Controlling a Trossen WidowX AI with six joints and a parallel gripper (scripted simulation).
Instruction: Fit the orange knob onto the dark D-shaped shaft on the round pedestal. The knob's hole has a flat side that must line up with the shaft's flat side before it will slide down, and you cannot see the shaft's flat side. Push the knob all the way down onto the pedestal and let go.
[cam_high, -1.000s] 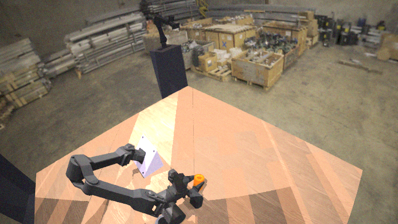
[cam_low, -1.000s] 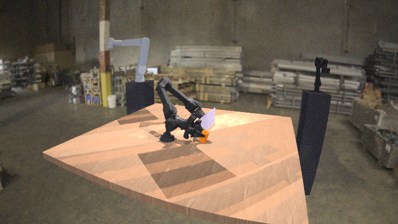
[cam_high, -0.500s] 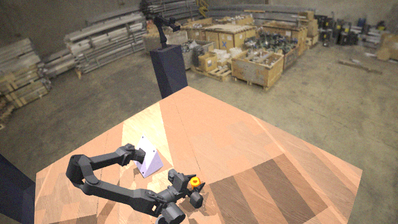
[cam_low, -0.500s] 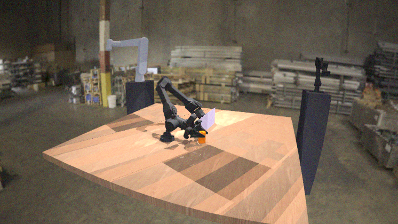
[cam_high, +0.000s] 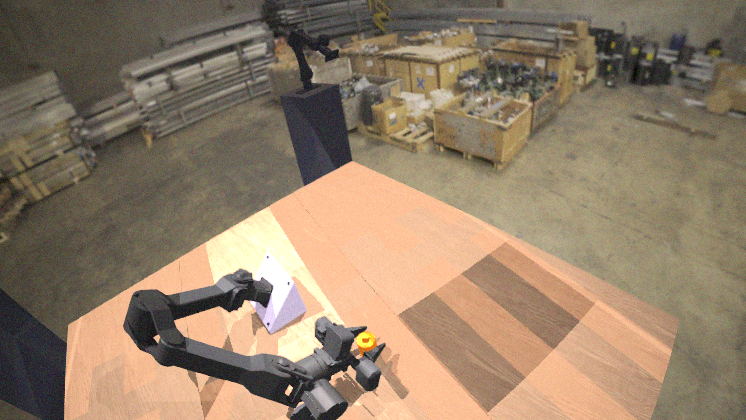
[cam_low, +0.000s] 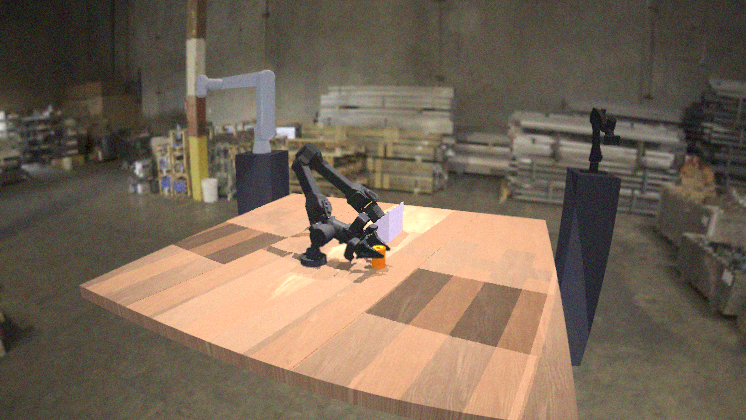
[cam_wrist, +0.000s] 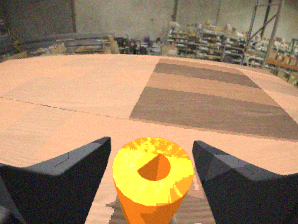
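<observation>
Right now my gripper tip is 30 mm to the left of the orange knob and 20 mm above it. From my gripper tip the other things lie so: shaft 20 mm ahead, 230 mm to the right, 20 mm below.
</observation>
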